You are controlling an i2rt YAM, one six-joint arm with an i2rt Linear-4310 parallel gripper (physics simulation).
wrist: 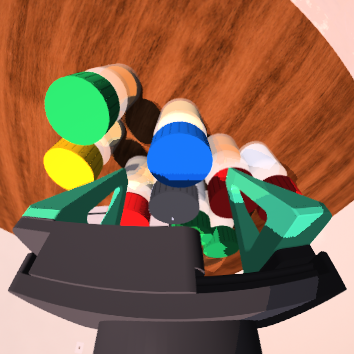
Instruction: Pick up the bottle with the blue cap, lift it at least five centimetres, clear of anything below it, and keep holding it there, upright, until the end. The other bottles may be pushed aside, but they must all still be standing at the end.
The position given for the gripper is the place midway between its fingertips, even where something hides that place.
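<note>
Green-capped bottle [81, 107]. Yellow-capped bottle [69, 165]. Red-capped bottle [225, 153]. Red-capped bottle [135, 211]. White-capped bottle [174, 205]. Green-capped bottle [201, 222]. Green-capped bottle [223, 242]. The gripper [176, 174].
</note>
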